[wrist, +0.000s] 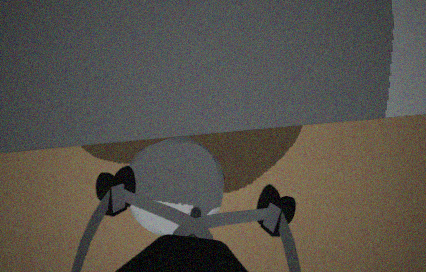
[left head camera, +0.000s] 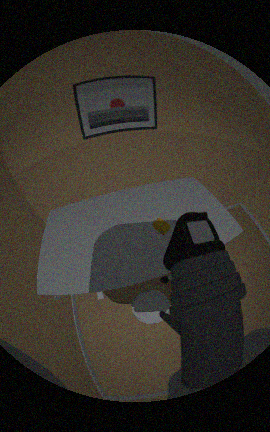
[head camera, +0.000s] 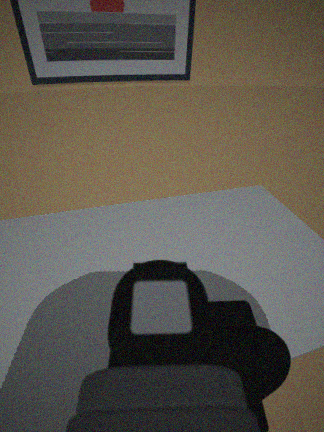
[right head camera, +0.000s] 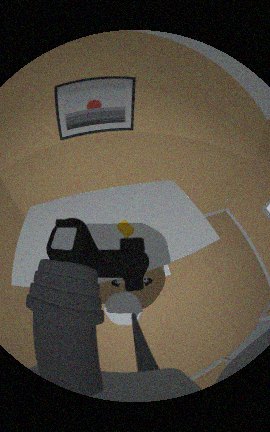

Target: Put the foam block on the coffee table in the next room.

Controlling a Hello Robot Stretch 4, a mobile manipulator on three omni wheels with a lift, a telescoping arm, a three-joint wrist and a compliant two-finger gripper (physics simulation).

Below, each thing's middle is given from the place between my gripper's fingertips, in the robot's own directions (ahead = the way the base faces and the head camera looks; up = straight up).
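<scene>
Measured from the framed picture (head camera: 58, 49), my gripper is far below it, a good way to the right of it and far short of it.
</scene>
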